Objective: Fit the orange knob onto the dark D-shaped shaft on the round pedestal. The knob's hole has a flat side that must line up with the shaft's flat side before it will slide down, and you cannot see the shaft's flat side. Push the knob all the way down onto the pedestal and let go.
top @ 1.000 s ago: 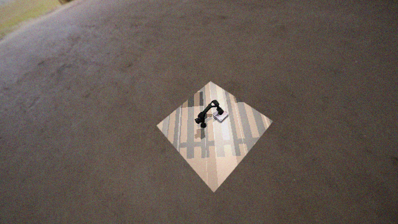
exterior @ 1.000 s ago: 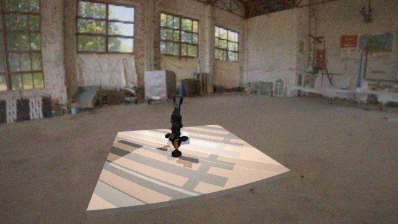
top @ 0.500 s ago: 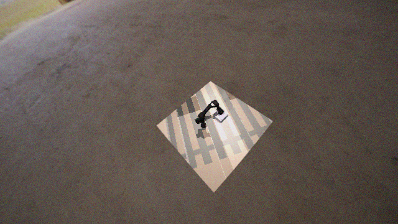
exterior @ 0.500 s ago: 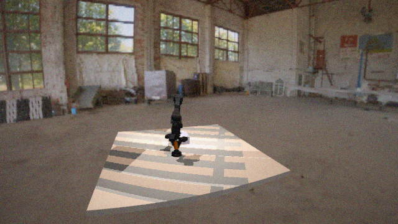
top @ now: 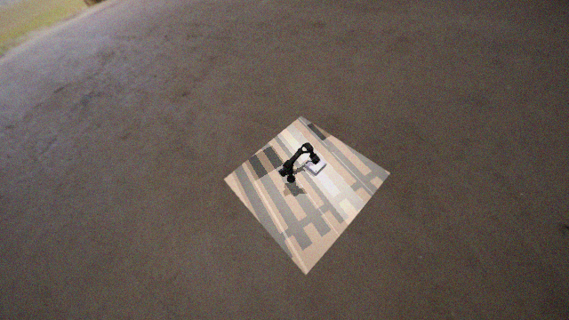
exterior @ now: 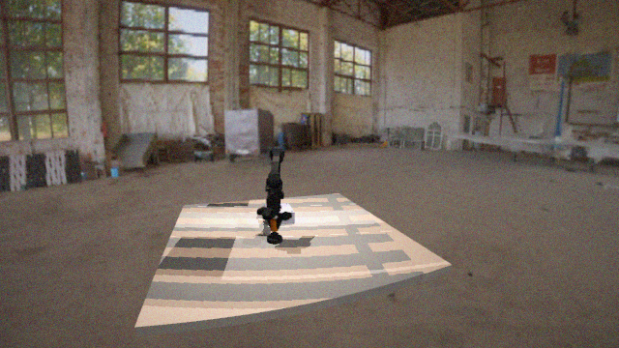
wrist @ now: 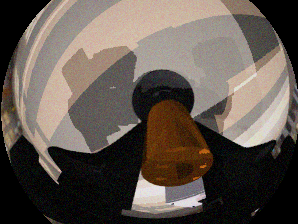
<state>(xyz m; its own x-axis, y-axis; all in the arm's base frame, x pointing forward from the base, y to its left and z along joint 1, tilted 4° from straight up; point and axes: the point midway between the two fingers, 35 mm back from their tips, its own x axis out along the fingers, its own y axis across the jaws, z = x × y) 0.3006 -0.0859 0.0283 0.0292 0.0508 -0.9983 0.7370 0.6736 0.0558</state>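
The orange knob is 2 cm above my gripper tip. Also, from my gripper tip: dark round pedestal: 4 cm below.
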